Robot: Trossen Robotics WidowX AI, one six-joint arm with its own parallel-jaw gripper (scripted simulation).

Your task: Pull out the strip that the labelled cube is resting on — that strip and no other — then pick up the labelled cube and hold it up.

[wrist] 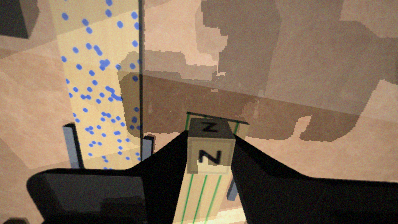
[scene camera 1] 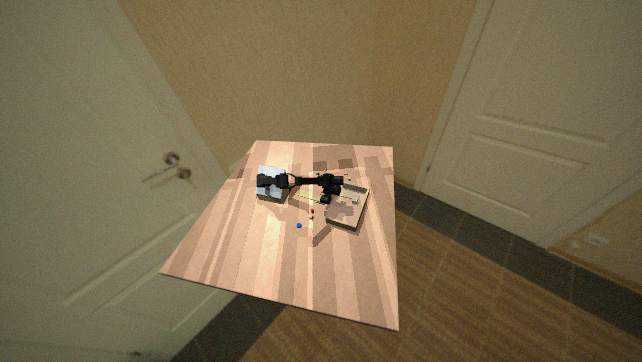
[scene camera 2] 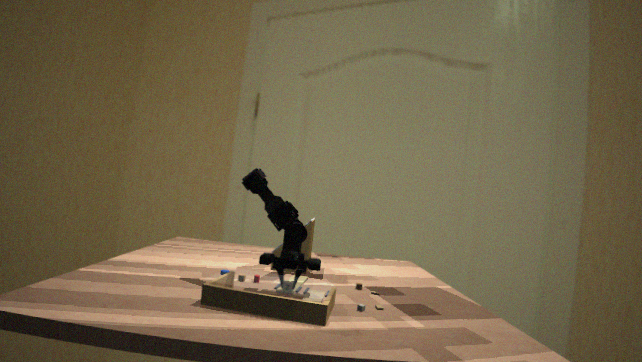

I see my gripper (scene camera 2: 287, 289) and a labelled cube (wrist: 211, 142).
My gripper shows as well in the wrist view (wrist: 207, 136).
